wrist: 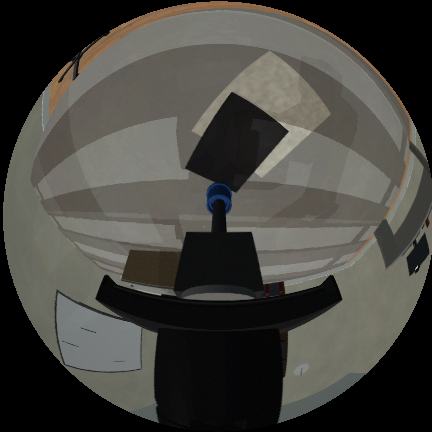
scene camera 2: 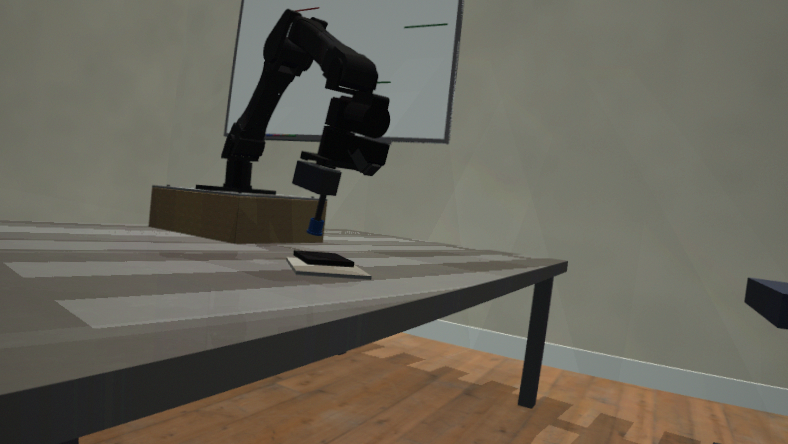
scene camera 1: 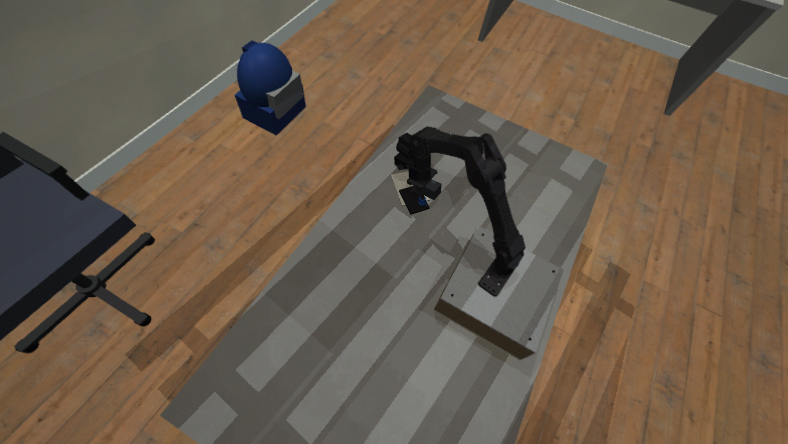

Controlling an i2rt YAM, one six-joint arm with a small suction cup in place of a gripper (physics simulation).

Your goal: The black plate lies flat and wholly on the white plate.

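Places are measured from the arm's base along level axes (x ahead, y left, z up), in metres.
Pixels of known places: hand at its tool point: (wrist: 218, 193) (scene camera 2: 314, 233) (scene camera 1: 422, 202); arm's base at its link origin: (scene camera 2: 237, 191) (scene camera 1: 501, 269).
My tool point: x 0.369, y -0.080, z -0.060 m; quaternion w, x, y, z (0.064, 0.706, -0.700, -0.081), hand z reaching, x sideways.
For each thing: its top centre in the pictures, then the offset to it from my tool point. Level surfaces: height alone.
- black plate at its top centre: (wrist: 234, 146) (scene camera 2: 322, 255) (scene camera 1: 414, 198) dx +0.045, dy -0.018, dz -0.035 m
- white plate at its top centre: (wrist: 269, 112) (scene camera 2: 326, 265) (scene camera 1: 410, 187) dx +0.095, dy -0.058, dz -0.044 m
- grey patterned table at its surface level: dz -0.050 m
The black plate (scene camera 1: 412, 201) (scene camera 2: 323, 258) (wrist: 237, 140) lies partly on the white plate (scene camera 1: 399, 180) (scene camera 2: 352, 271) (wrist: 272, 75). It overlaps one corner region of the white plate and sticks out past its edges on the side nearer the arm base. Whether it is slightly tilted is hard to tell. My suction cup (scene camera 1: 421, 201) (scene camera 2: 315, 226) (wrist: 219, 196) is blue and points down. It hangs a little above the plates, with a gap under it in the second scene view, and holds nothing. In the wrist view it shows beside the black plate's near corner.
The plates lie on a grey patterned table (scene camera 1: 308, 314) (scene camera 2: 165, 341). The arm stands on a box-shaped base (scene camera 1: 468, 281) (scene camera 2: 193, 215) on the same table. A dark chair (scene camera 1: 49, 231) and a blue rounded object (scene camera 1: 264, 74) stand beyond the table's side.
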